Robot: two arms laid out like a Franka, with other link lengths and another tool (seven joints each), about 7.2 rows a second.
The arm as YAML. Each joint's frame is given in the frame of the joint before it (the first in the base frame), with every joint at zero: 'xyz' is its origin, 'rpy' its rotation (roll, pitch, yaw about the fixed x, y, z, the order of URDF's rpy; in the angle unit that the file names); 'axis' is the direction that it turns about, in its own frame. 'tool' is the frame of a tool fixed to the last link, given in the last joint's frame.
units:
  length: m
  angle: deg
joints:
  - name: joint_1
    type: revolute
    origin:
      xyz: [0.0, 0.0, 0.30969]
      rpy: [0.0, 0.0, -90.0]
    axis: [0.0, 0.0, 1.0]
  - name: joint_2
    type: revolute
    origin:
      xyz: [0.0, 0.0, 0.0]
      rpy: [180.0, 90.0, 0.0]
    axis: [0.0, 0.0, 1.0]
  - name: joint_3
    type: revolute
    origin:
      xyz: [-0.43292, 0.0, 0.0]
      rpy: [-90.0, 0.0, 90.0]
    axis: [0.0, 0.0, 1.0]
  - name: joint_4
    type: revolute
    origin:
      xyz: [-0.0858, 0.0, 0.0]
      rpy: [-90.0, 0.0, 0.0]
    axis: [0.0, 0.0, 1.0]
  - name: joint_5
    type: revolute
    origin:
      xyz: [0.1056, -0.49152, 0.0]
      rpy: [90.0, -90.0, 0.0]
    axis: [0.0, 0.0, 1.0]
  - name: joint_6
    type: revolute
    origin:
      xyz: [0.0, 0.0, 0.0]
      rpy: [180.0, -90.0, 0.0]
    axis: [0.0, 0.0, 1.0]
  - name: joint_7
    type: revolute
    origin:
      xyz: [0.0, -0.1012, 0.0]
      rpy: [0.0, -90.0, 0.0]
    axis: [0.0, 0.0, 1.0]
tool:
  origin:
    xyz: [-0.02, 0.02, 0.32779]
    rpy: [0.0, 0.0, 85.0]
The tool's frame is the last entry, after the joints.
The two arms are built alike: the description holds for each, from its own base.
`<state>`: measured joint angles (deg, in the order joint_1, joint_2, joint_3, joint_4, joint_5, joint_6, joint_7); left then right.
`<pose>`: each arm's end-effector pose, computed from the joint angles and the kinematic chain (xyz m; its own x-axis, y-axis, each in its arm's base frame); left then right.
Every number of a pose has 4 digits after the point.
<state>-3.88 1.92 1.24 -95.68 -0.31 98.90 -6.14 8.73 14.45 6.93 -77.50 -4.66 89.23 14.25</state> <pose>0.6880 -0.0158 0.4532 -0.9887 -0.1486 -0.0214 -0.1485 0.9889 -0.0089 0.7313 0.1946 0.4651 -0.9934 -0.1082 0.0368 -0.1102 0.9922 -0.0578</pose>
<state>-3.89 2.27 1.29 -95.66 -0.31 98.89 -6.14 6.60 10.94 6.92 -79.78 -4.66 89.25 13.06</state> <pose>0.6889 -0.0153 0.4492 -0.9887 -0.1493 -0.0156 -0.1492 0.9888 -0.0076 0.7183 0.1640 0.4880 -0.9956 -0.0927 0.0158 -0.0935 0.9937 -0.0613</pose>
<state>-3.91 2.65 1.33 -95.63 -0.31 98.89 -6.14 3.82 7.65 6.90 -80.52 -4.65 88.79 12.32</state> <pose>0.6900 -0.0152 0.4449 -0.9887 -0.1496 -0.0096 -0.1496 0.9887 -0.0063 0.7086 0.1269 0.5215 -0.9982 -0.0566 -0.0200 -0.0552 0.9965 -0.0630</pose>
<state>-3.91 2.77 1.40 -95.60 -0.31 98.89 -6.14 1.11 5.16 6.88 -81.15 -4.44 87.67 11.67</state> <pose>0.6904 -0.0144 0.4438 -0.9885 -0.1508 -0.0081 -0.1508 0.9885 -0.0058 0.6953 0.0926 0.5441 -0.9993 -0.0193 -0.0320 -0.0173 0.9979 -0.0632</pose>
